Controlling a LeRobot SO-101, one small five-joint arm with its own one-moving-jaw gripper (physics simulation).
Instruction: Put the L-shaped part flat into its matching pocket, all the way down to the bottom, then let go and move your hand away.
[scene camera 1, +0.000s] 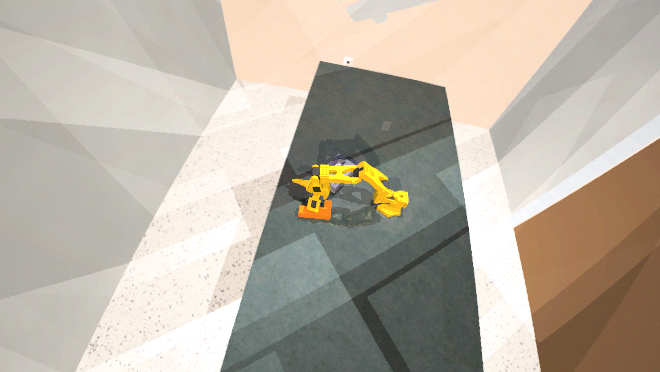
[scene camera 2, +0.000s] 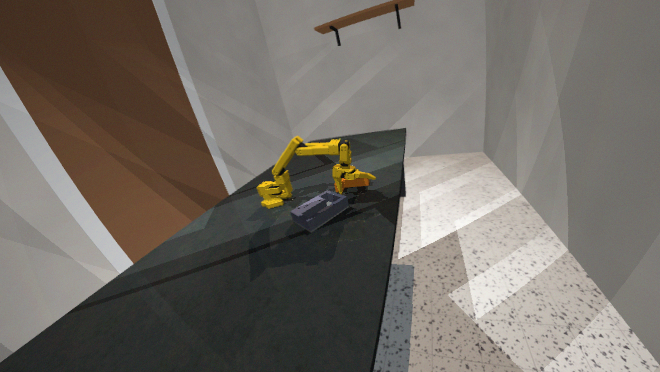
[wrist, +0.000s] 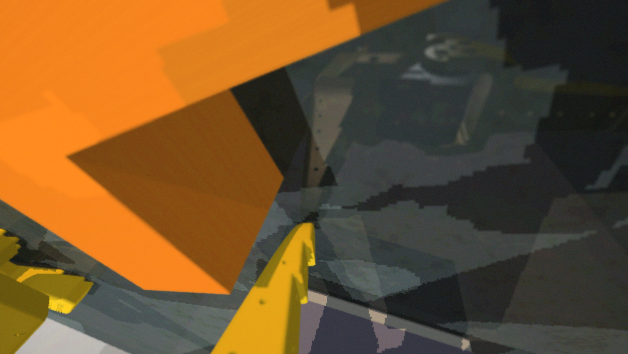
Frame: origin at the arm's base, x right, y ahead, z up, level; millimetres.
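Seen in the pictures: end effector, tool point: (scene camera 1: 324, 198) (scene camera 2: 341, 193) (wrist: 314, 238); arm's base, origin of the base link: (scene camera 1: 383, 203) (scene camera 2: 281, 200) (wrist: 34, 258).
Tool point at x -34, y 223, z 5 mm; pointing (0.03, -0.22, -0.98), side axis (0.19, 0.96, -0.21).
Observation:
Pixels of each thing's top centre, then the offset from my tool point to it. Level surfaces: height alone.
- orange L-shaped part, middle of its top: (wrist: 355, 36) (scene camera 2: 351, 179) (scene camera 1: 315, 206) dx -53, dy +24, dz +25 mm
- grey-purple pocket block, middle of its top: (scene camera 2: 318, 203) (scene camera 1: 337, 170) dx +116, dy -27, dz +32 mm
- dark table, its level: dz -5 mm
The orange L-shaped part (scene camera 1: 324, 214) (scene camera 2: 359, 183) (wrist: 150, 55) rests on the dark table next to the gripper, outside the pocket. It looms large at the upper left of the wrist view; its full L outline is hard to make out. My gripper (scene camera 1: 309, 189) (scene camera 2: 356, 182) is fully open and low over the table. Its fixed jaw (wrist: 280, 300) points down beside the part, with a gap showing between them in the wrist view. The moving jaw is swung far out, off the wrist view. The grey-purple pocket block (scene camera 1: 336, 187) (scene camera 2: 311, 224) (wrist: 350, 335) lies close by, partly hidden by the arm in scene camera 1.
The yellow arm base (scene camera 1: 392, 206) (scene camera 2: 272, 195) stands on the dark table (scene camera 1: 410, 280) (scene camera 2: 225, 310), on the other side of the block from the gripper. The arm arches from it to the gripper. The table's long edge runs near the orange part.

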